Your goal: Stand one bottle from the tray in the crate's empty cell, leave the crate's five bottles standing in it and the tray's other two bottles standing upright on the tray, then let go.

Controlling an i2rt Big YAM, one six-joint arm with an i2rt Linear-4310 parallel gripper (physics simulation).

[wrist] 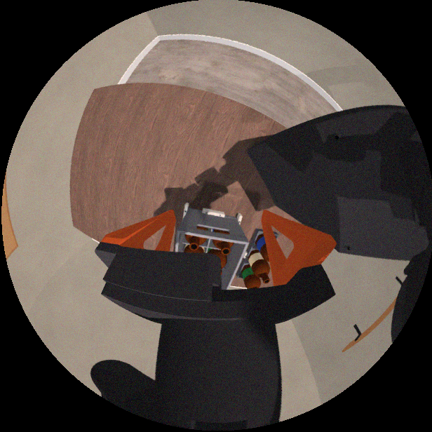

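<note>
The grey crate (230,223) stands below the middle of the wrist view, with brown bottles (194,240) (225,246) in its cells. Its near part is hidden behind the gripper body, so the empty cell cannot be made out. The tray (256,236) is right of the crate and holds three upright brown bottles in a row: a blue-label one (260,243), a cream-label one (259,267) and a green-label one (252,281). My gripper (218,214) is open and empty, its orange fingers wide apart above the crate and tray. The right finger partly covers the blue-label bottle.
The brown wooden table (130,145) spreads beyond the crate, with the arm's shadow across it. A paler surface with a white rim (210,38) lies past the table. The dark arm (320,185) fills the right side.
</note>
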